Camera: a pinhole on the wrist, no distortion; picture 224 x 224 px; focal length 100.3 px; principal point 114.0 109.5 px. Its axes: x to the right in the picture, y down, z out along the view. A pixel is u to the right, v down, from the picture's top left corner.
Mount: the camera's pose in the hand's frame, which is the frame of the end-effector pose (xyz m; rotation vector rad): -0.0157 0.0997 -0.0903 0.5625 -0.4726 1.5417
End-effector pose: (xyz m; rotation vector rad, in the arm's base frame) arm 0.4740 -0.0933 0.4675 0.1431 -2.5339 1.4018
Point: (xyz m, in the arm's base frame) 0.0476 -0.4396 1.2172
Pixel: 11 14
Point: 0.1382 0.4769 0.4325
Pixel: behind the camera
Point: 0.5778 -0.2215 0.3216
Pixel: 158 169
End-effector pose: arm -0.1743 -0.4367 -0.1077 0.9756 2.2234 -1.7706
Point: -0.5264 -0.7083 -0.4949
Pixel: 186 35
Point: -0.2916 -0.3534 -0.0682
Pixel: 28 36
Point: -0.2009 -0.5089 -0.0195
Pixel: 83 132
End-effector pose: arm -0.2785 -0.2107 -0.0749 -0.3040 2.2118 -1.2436
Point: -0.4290 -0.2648 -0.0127
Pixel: 9 17
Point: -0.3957 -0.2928 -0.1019
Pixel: 83 18
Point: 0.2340 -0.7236 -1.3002
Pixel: outside the picture
